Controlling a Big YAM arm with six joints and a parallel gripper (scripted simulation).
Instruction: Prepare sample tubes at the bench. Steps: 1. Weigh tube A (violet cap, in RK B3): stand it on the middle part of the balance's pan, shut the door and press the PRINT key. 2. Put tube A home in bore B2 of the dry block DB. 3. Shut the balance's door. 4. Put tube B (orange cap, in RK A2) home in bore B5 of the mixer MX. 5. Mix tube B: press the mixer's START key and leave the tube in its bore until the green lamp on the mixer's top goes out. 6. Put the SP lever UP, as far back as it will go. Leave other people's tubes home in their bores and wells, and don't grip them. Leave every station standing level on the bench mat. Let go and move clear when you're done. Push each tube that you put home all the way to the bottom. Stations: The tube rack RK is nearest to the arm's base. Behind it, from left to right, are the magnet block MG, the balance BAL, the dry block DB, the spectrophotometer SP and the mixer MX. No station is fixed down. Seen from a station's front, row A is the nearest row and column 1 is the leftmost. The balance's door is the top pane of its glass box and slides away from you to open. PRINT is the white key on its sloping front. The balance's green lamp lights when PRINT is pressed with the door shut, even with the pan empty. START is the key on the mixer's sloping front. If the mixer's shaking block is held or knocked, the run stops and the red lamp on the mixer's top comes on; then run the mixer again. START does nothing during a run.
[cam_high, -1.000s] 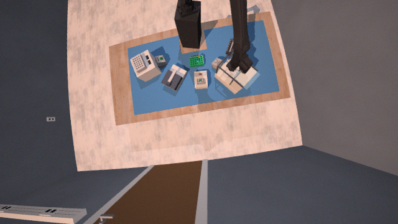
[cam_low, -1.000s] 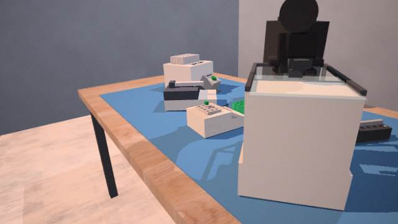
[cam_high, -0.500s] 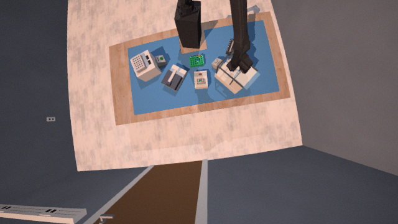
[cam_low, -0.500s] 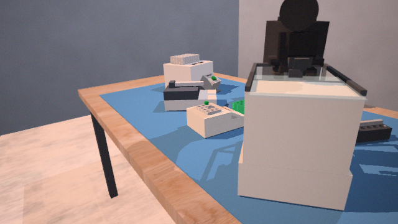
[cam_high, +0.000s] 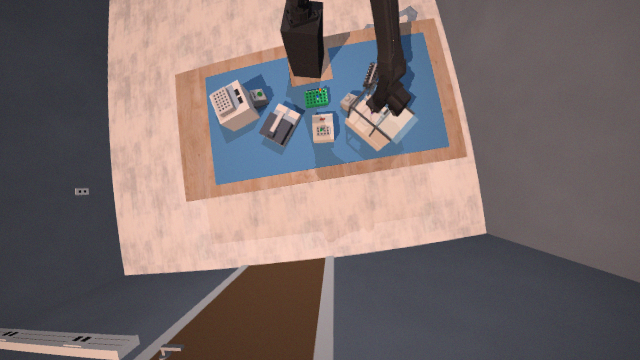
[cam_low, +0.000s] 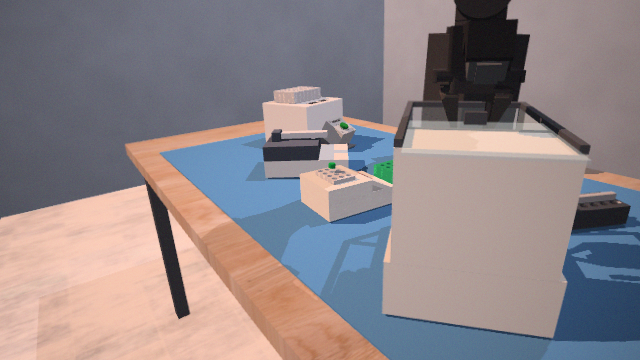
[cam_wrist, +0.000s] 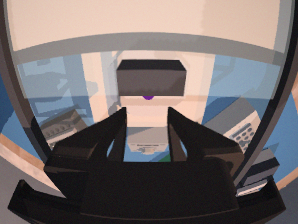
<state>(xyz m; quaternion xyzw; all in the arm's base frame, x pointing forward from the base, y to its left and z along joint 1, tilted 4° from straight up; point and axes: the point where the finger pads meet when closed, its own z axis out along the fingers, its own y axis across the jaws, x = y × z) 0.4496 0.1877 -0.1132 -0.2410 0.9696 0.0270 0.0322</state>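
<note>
My hand is 7 cm short of the balance door, 4 cm to the right of it and 4 cm below it. From my hand the other things lie so: dry block (4 cm behind, 25 cm to the right, 14 cm below); blue-capped tube (22 cm behind, 22 cm to the right, 14 cm below); magnet block (23 cm behind, 11 cm to the left, 15 cm below).
</note>
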